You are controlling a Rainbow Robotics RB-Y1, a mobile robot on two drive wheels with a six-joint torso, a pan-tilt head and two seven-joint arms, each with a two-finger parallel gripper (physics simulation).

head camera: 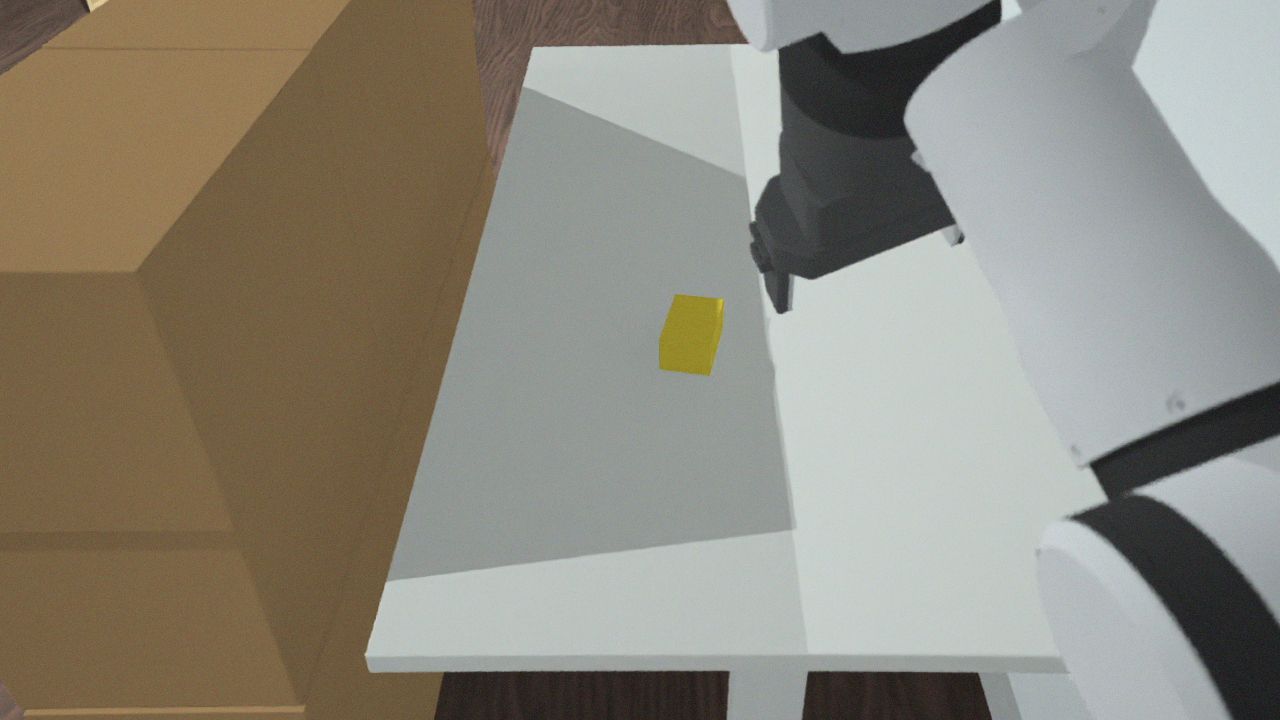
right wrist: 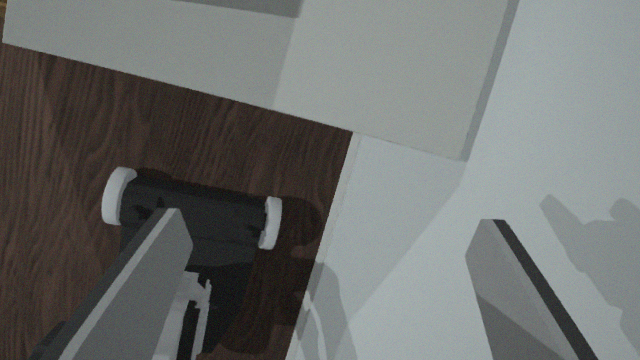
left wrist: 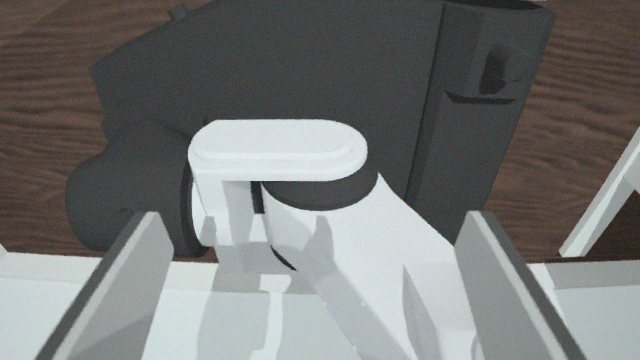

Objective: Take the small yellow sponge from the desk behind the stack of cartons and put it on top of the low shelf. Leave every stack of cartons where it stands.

Labels:
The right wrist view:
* my right gripper: 327, 233
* white desk: 415, 80

